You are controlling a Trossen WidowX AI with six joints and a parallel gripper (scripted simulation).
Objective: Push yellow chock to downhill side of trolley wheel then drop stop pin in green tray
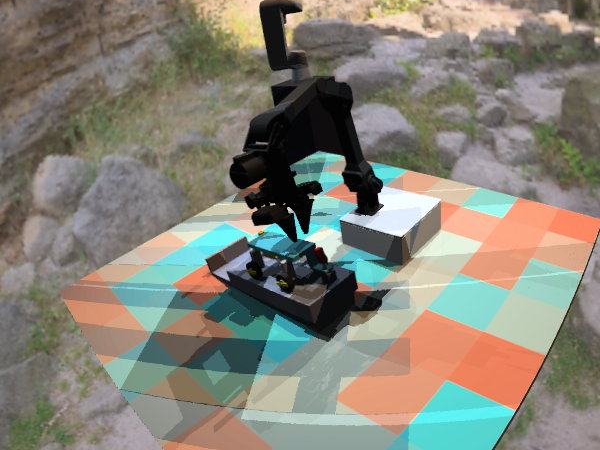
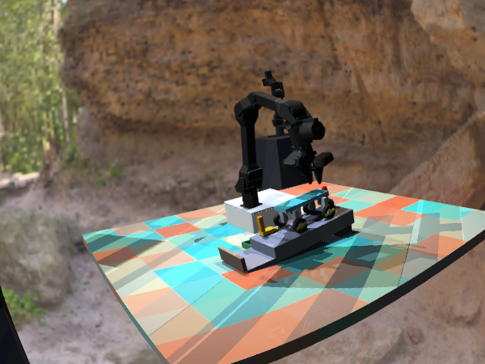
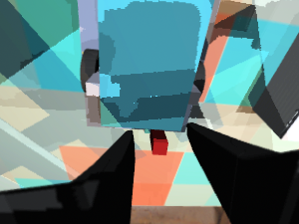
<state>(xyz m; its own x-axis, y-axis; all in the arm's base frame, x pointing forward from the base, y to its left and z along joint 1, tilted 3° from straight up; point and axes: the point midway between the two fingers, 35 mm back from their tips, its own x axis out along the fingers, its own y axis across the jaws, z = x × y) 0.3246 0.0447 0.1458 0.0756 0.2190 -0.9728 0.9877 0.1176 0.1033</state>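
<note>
The red-headed stop pin is 6 cm below my gripper tip and 5 cm to the left of it. Also, from my gripper tip: trolley: 8 cm below, 6 cm to the right, 1 cm ahead; then yellow chock: 17 cm to the right, 11 cm below, 5 cm behind; then ramp: 14 cm below, 7 cm to the right, 1 cm ahead.
</note>
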